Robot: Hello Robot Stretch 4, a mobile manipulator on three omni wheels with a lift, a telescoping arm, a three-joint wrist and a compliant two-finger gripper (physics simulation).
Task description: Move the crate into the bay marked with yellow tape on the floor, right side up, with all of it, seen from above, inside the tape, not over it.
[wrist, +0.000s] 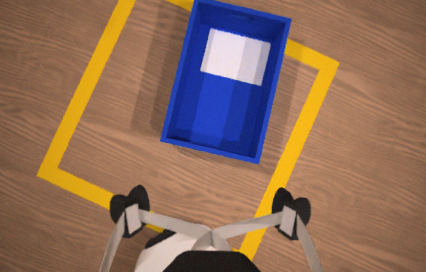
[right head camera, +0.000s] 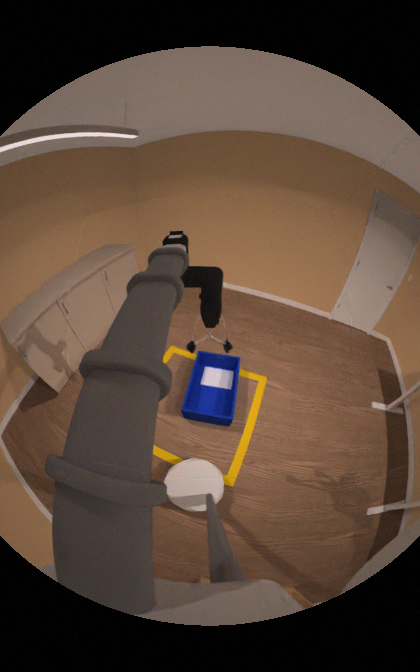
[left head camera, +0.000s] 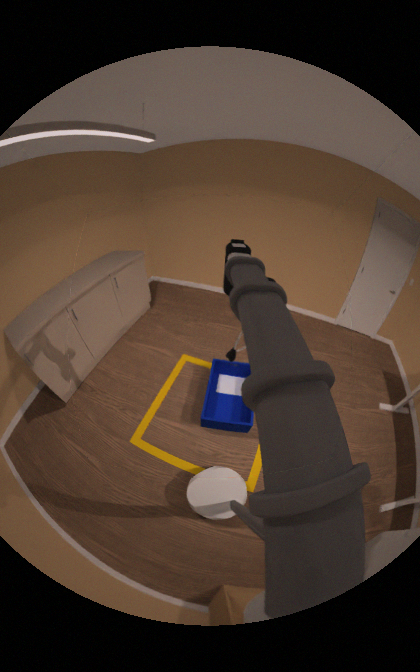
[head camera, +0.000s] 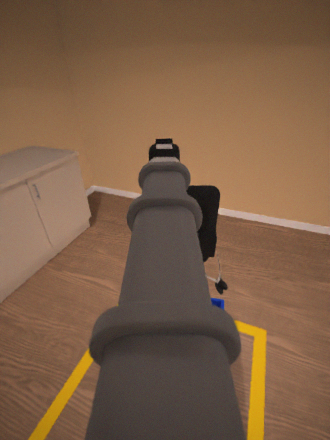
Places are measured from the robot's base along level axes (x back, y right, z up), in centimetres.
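Pixels of known places: gripper, between the fingertips: (wrist: 210,202).
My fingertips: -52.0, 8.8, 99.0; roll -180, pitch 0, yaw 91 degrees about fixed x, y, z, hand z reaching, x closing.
Behind a point stands the place of what it marks, as x, y, z.
The blue crate (head camera: 217,303) @(-107.7, 35.1, 16.3) (left head camera: 225,412) (right head camera: 210,402) (wrist: 212,110) @(-72.7, 9.1, -0.9) stands right side up on the floor, open top upward, with a white rectangle (right head camera: 216,377) (wrist: 236,56) @(-98.7, 19.5, -0.4) on its inside bottom. Most of it lies within the yellow tape (head camera: 257,380) @(-68.3, 53.2, -2.7) (left head camera: 160,400) (right head camera: 248,425) (wrist: 82,107) @(-71.9, -53.0, -2.7). Its far end covers part of the far tape line and reaches past it at the far right corner. My gripper (right head camera: 210,346) (wrist: 210,202) @(-52.1, 8.8, 99.0) is open and empty, raised high and apart from the crate. In the head view the arm hides most of the crate and one fingertip.
My arm (head camera: 165,270) @(-21.1, 0.2, 140.7) (left head camera: 300,425) (right head camera: 115,425) is raised and extended. My round white base (left head camera: 216,492) (right head camera: 194,484) covers part of the near tape. A low cabinet (head camera: 65,200) @(-201.9, -97.1, 48.4) (left head camera: 100,315) stands at the left, a door (left head camera: 382,270) (right head camera: 377,265) at the far right, and white legs (right head camera: 387,407) at the right.
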